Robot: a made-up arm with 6 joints. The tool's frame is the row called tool.
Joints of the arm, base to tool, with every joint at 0 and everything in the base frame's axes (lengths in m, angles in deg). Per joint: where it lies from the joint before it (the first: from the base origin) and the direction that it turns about. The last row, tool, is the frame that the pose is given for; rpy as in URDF.
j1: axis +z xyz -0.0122 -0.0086 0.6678
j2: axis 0 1 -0.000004 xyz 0.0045 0.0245 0.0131
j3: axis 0 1 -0.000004 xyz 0.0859 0.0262 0.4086
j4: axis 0 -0.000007 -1 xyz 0.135 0.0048 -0.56
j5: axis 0 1 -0.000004 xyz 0.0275 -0.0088 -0.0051
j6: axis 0 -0.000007 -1 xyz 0.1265 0.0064 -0.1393
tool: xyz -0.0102 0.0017 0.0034 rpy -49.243 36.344 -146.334
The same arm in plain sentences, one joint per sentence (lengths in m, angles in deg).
The arm has six revolute joints in a row. What follows holds with every joint at zero, and every direction is one of the base frame's. The first joint is mounted 0.0122 m along -x and 0.0086 m along -y and 0.6678 m along +z from the base frame's origin and rotates about +z. The second joint is mounted 0.0045 m along +x and 0.0245 m along +y and 0.0131 m along +z from the first joint and rotates about +y. The third joint is mounted 0.0859 m along +x and 0.0262 m along +y and 0.4086 m along +z from the second joint and rotates about +y. The fourth joint is mounted 0.135 m along +x and 0.0048 m along +y and 0.56 m along -z from the third joint and rotates about -z. The fifth joint is mounted 0.0275 m along +x and 0.0088 m along -y and 0.0051 m along -z from the fourth joint and rotates about +y. The sixth joint is mounted 0.1265 m along +x and 0.0064 m along +y and 0.1393 m along -z from the fifth joint and rotates about -z. The tool frame, which is the frame that the pose is given for, is mounted 0.0102 m along -x and 0.0017 m along +y and 0.0034 m along +z from the sixth joint; its axes are the base frame's turned by roll -49.24, pitch 36.34 and yaw -146.33 deg (as in URDF: about the fixed x, then y, then z).
